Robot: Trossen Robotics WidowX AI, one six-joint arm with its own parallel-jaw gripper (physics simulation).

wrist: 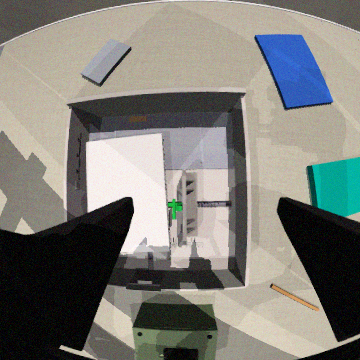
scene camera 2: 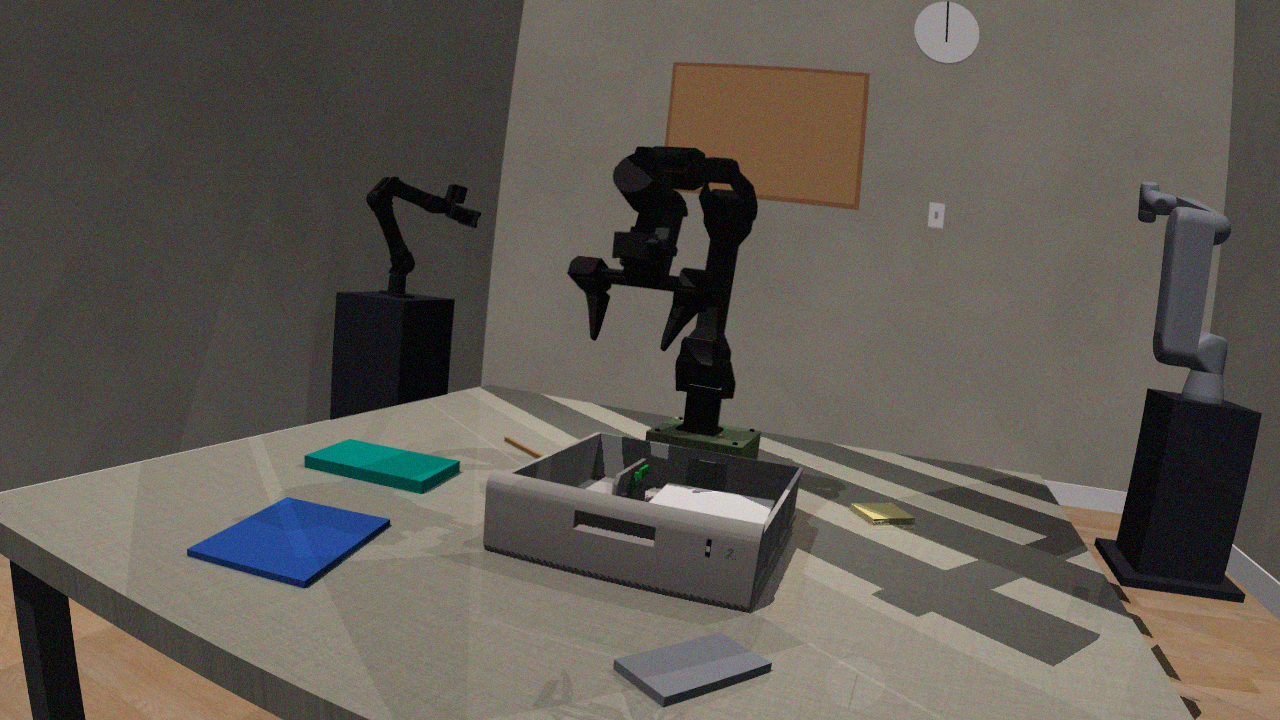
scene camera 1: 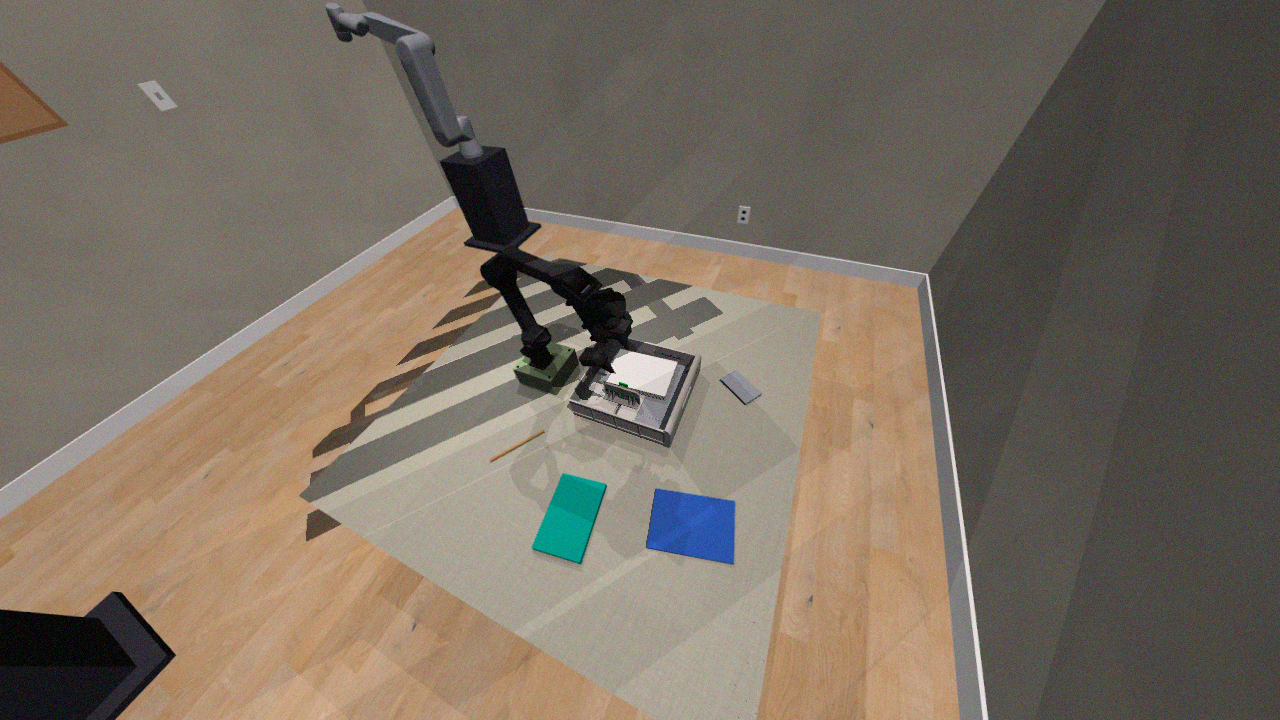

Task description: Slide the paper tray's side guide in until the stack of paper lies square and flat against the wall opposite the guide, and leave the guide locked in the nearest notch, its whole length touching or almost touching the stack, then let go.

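Frame: origin at the arm's base, x ahead, y left, z up, level; metres.
Seen in the pictures: gripper, between the fingertips: (wrist: pixel 207 204) (scene camera 2: pixel 627 344) (scene camera 1: pixel 620 360); arm's base, origin of its link: (wrist: pixel 180 359) (scene camera 2: pixel 699 429) (scene camera 1: pixel 541 360).
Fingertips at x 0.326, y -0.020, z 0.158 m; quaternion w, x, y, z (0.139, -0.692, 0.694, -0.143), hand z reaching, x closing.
Note:
Pixels of each thing's middle, then the offset from my fingertips to it. "spot": a spot on its surface instead.
- grey paper tray, middle of its body: (scene camera 2: pixel 660 503) (wrist: pixel 153 188) (scene camera 1: pixel 637 384) dz -0.188, dx +0.007, dy +0.067 m
- white paper stack, middle of its body: (scene camera 2: pixel 704 522) (wrist: pixel 125 194) (scene camera 1: pixel 641 373) dz -0.204, dx -0.005, dy +0.124 m
- light grey side guide, a spot on its surface: (scene camera 2: pixel 627 478) spot: dz -0.166, dx +0.001, dy +0.019 m
- teal block, middle of its body: (scene camera 2: pixel 382 464) (scene camera 1: pixel 571 515) (wrist: pixel 344 187) dz -0.227, dx +0.006, dy -0.362 m
- blue panel, middle of its body: (scene camera 2: pixel 294 537) (scene camera 1: pixel 692 524) (wrist: pixel 294 66) dz -0.232, dx +0.302, dy -0.259 m
- grey slab, middle of its body: (scene camera 2: pixel 694 667) (wrist: pixel 105 60) (scene camera 1: pixel 740 386) dz -0.231, dx +0.314, dy +0.208 m
- orange stick, middle of its body: (scene camera 2: pixel 529 451) (wrist: pixel 296 298) (scene camera 1: pixel 517 445) dz -0.232, dx -0.256, dy -0.249 m
The grey paper tray (scene camera 1: pixel 617 421) (scene camera 2: pixel 537 517) (wrist: pixel 241 150) stands on the table. The white paper stack (scene camera 1: pixel 646 371) (scene camera 2: pixel 711 502) (wrist: pixel 125 175) lies in it, slightly turned, near the left wall in the wrist view. The light grey side guide (scene camera 1: pixel 623 398) (scene camera 2: pixel 627 478) (wrist: pixel 190 210) stands upright to the right of the stack in the wrist view, with a narrow gap between them. Its green latch (scene camera 1: pixel 622 385) (scene camera 2: pixel 639 478) (wrist: pixel 174 206) is on the side facing the stack. My gripper (scene camera 1: pixel 597 380) (scene camera 2: pixel 629 343) (wrist: pixel 207 204) is open and empty above the tray, its fingertips wide apart on either side of the guide.
A green base block (scene camera 1: pixel 546 368) (wrist: pixel 175 320) is beside the tray. A teal block (scene camera 1: pixel 570 517) (scene camera 2: pixel 382 463) (wrist: pixel 337 186), a blue panel (scene camera 1: pixel 691 526) (scene camera 2: pixel 289 540) (wrist: pixel 294 71), a grey slab (scene camera 1: pixel 740 386) (scene camera 2: pixel 691 667) (wrist: pixel 106 61) and an orange stick (scene camera 1: pixel 516 445) (wrist: pixel 294 297) lie around it.

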